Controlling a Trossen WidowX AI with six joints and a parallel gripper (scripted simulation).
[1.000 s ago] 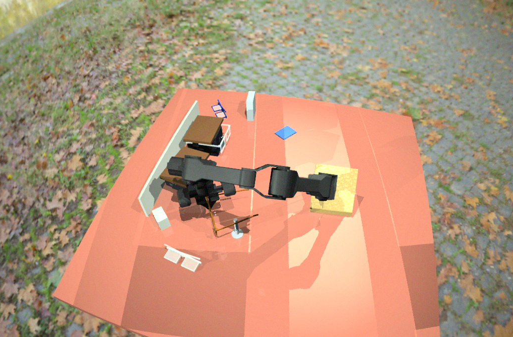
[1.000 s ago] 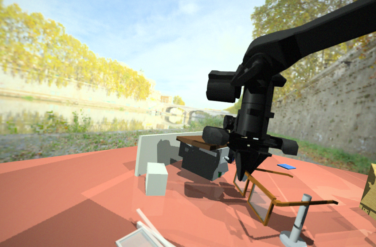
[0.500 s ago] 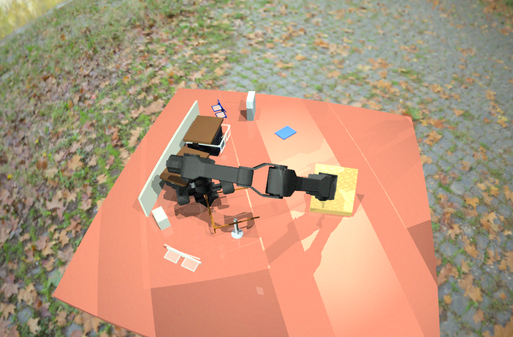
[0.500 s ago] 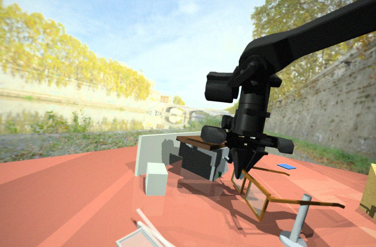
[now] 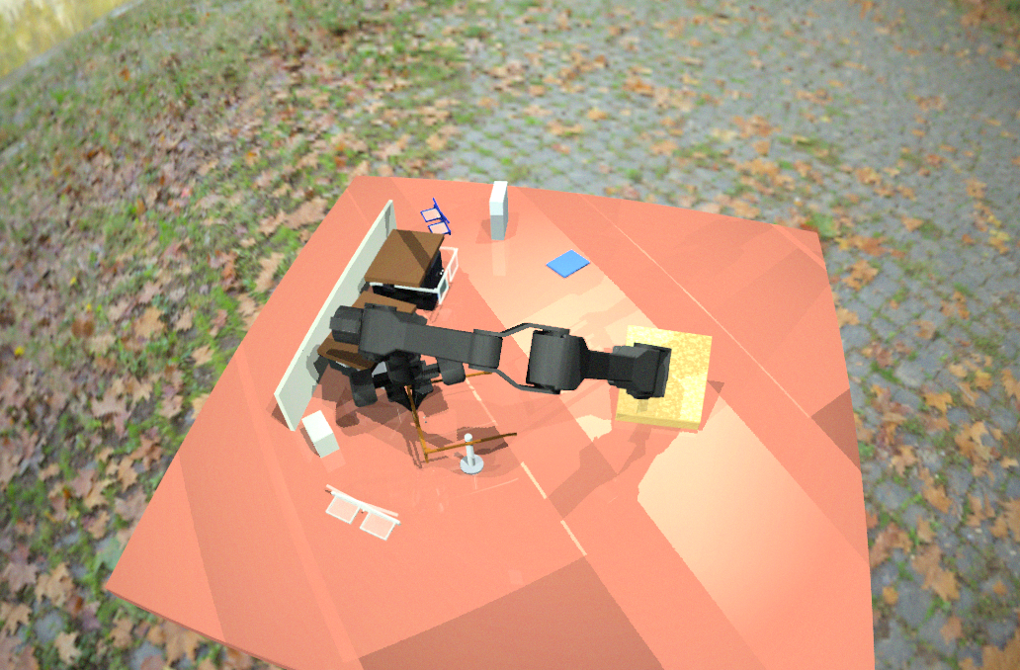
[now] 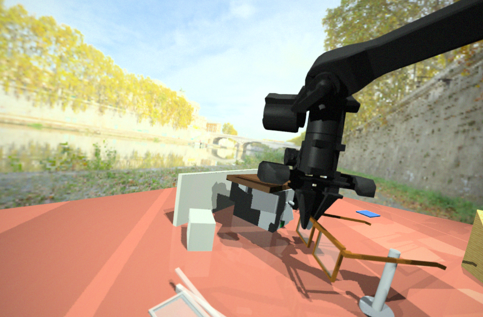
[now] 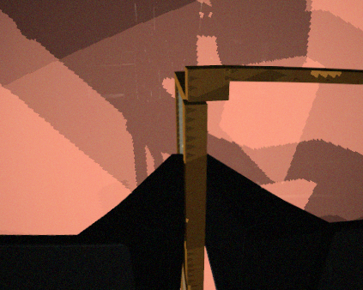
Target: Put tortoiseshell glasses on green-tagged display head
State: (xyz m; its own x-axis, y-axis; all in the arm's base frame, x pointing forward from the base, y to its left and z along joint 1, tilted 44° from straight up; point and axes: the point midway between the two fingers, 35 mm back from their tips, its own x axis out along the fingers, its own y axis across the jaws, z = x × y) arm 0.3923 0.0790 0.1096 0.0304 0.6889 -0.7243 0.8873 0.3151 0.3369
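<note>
The grey peg stand is 11 cm behind my gripper tip, 6 cm to the left of it and 4 cm below it. Round my gripper tip: white panel (22 cm ahead, 25 cm to the right, 1 cm below); then grey display head (10 cm ahead, 13 cm to the right); then white block (17 cm ahead, 6 cm to the left, 4 cm below).
</note>
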